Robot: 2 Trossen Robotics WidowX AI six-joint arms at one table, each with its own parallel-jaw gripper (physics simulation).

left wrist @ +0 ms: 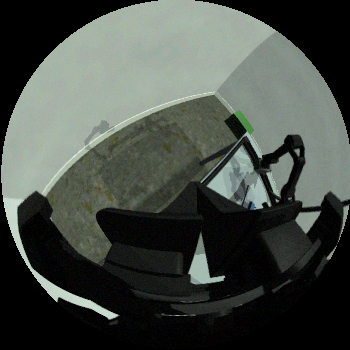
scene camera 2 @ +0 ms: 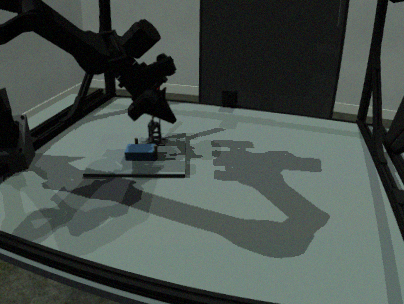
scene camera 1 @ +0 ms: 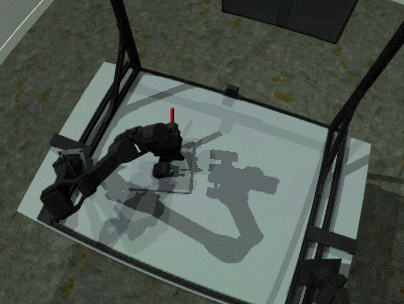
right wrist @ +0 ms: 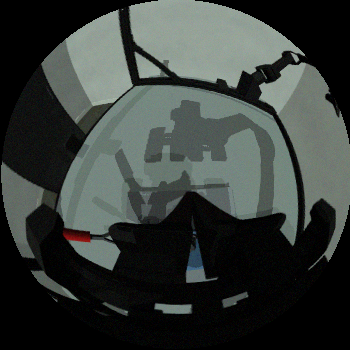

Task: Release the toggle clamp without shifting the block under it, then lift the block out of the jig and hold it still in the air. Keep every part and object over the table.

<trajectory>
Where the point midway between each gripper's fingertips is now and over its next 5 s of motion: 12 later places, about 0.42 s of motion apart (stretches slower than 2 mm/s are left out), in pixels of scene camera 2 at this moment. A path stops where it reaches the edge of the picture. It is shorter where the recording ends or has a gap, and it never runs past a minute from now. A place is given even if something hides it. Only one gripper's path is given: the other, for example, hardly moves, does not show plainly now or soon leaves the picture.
The right gripper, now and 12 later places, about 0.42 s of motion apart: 174, 122; 175, 121; 182, 87; 176, 88; 176, 87; 178, 86; 179, 86; 179, 85; 183, 88; 183, 98; 182, 99; 177, 98; 172, 98
</trajectory>
